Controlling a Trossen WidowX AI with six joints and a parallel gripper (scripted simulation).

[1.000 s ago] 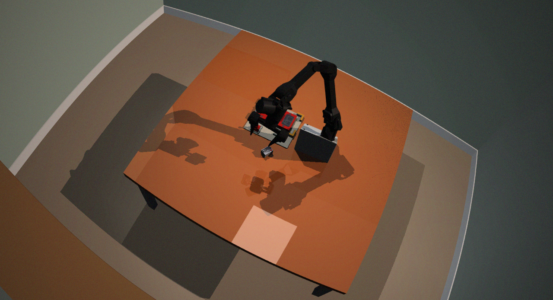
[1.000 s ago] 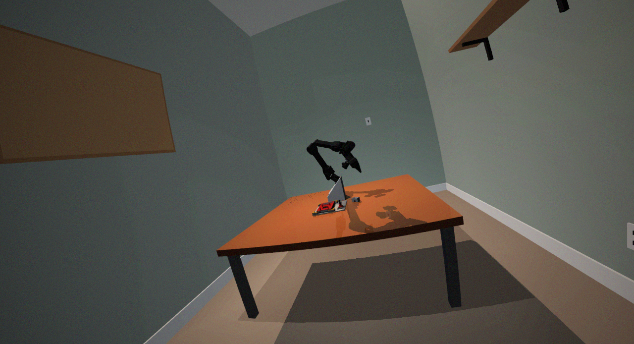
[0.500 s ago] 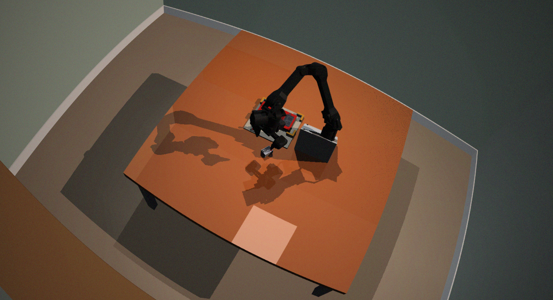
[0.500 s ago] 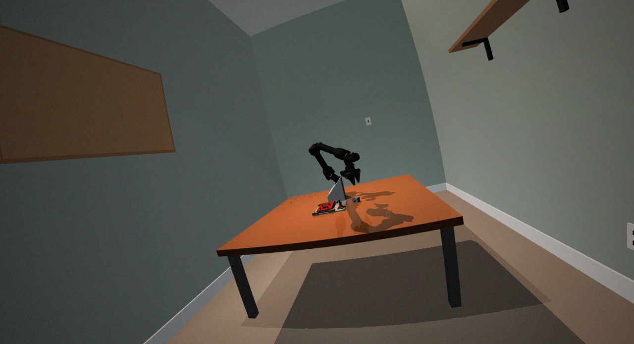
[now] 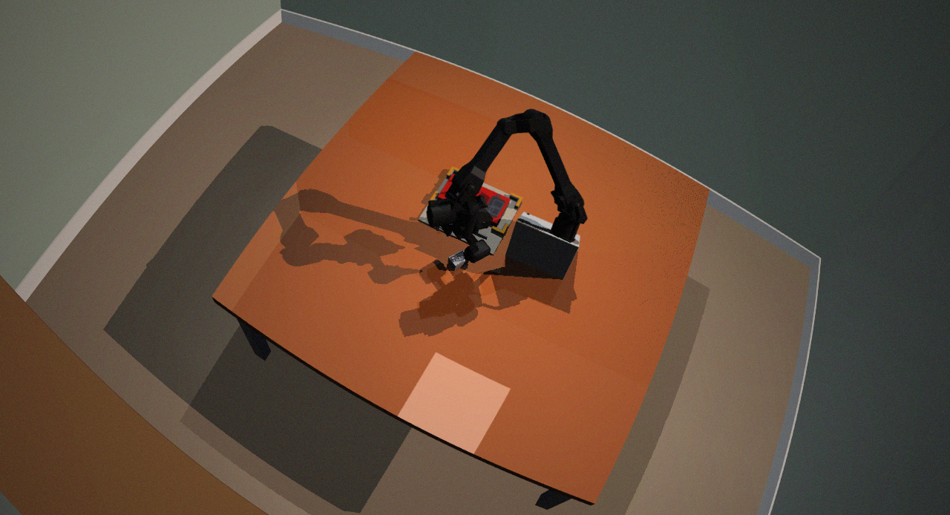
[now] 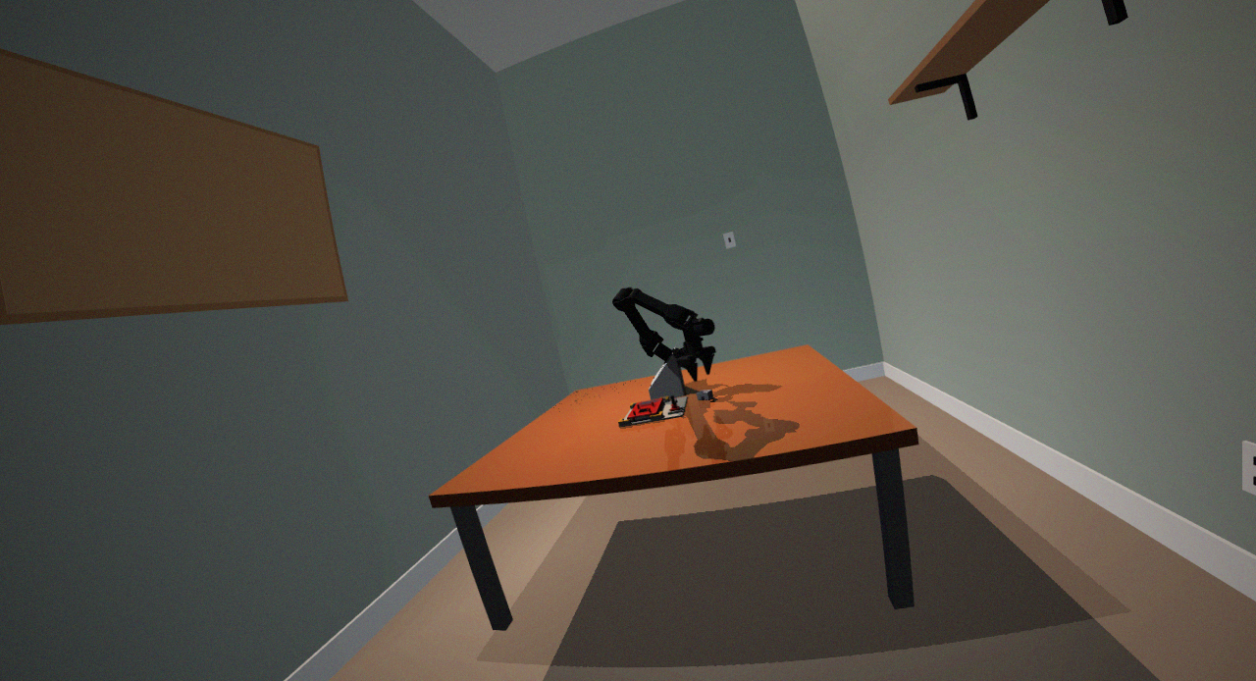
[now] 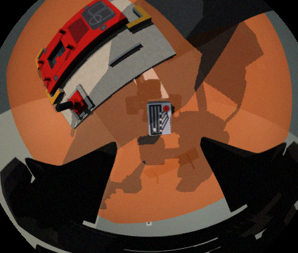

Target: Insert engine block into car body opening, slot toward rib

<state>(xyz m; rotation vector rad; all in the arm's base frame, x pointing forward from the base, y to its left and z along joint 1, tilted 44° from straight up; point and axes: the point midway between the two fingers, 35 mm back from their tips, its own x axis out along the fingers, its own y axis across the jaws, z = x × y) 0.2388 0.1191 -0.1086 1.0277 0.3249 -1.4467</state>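
Right now the grey engine block is 7 cm below my gripper tip and 1 cm to the right of it. Also, from my gripper tip: grey base plate 20 cm to the right, 7 cm below, 7 cm ahead.
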